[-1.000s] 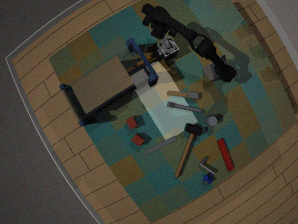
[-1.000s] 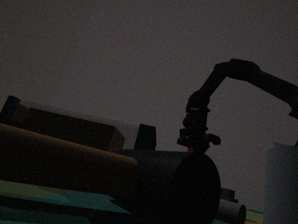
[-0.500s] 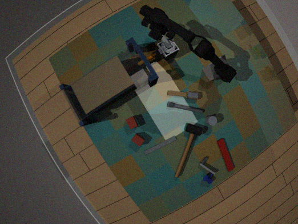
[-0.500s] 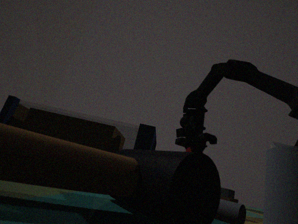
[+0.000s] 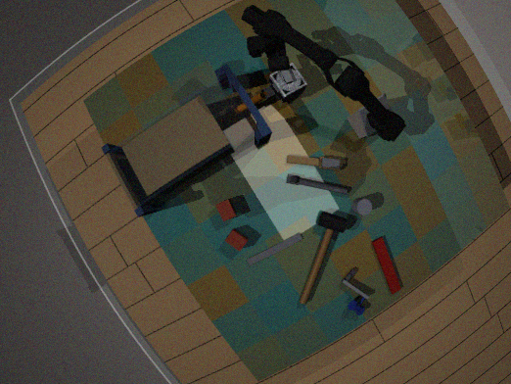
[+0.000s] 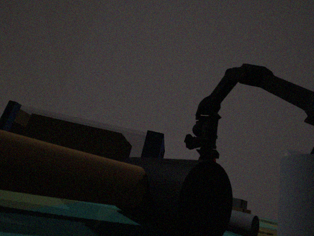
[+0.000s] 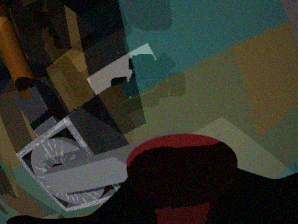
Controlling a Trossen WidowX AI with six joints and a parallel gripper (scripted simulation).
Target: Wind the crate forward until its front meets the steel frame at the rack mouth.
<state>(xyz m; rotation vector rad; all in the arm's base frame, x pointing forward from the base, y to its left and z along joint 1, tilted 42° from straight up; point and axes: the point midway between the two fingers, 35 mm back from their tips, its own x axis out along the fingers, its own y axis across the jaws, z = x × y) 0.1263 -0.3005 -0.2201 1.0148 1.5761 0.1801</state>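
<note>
Right now my gripper tip is 2 cm below the red knob. Round my gripper tip: red-knobbed crank 4 cm to the left, 1 cm below; then grey winch 9 cm to the left, 8 cm below; then blue steel frame 18 cm ahead, 8 cm to the left, 1 cm below.
</note>
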